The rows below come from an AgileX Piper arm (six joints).
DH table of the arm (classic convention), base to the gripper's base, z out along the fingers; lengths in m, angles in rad. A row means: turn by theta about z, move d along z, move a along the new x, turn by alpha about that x. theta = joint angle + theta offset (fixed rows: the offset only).
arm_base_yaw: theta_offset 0, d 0.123, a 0, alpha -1.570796
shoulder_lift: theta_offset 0.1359, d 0, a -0.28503, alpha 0
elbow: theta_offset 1.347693, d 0, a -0.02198, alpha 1.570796
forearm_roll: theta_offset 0, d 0.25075, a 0, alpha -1.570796
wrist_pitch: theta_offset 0, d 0, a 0, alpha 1.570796
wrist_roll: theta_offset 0, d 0.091, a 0, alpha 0
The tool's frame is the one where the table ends.
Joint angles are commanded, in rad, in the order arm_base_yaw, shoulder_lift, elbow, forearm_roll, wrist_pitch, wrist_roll. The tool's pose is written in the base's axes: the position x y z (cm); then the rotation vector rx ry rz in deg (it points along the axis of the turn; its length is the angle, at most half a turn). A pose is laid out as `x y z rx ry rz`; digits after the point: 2 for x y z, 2 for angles.
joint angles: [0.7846, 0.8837, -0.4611, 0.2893, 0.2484, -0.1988]
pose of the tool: 11.65 12.53 25.48 -45.62 117.50 32.82
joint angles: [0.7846, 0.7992, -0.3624, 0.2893, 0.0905, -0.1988]
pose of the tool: 10.90 11.21 24.87 -41.03 110.40 33.13
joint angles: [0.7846, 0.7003, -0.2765, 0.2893, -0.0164, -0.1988]
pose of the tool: 9.88 9.81 24.37 -37.54 104.34 33.66
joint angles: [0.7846, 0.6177, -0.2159, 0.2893, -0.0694, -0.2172]
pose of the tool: 9.01 8.75 23.90 -36.40 100.07 33.44
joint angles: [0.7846, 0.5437, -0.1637, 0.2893, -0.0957, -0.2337]
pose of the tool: 8.23 7.87 23.26 -35.93 97.21 33.18
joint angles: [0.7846, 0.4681, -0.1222, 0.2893, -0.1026, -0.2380]
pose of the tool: 7.49 7.11 22.75 -35.19 94.95 33.58
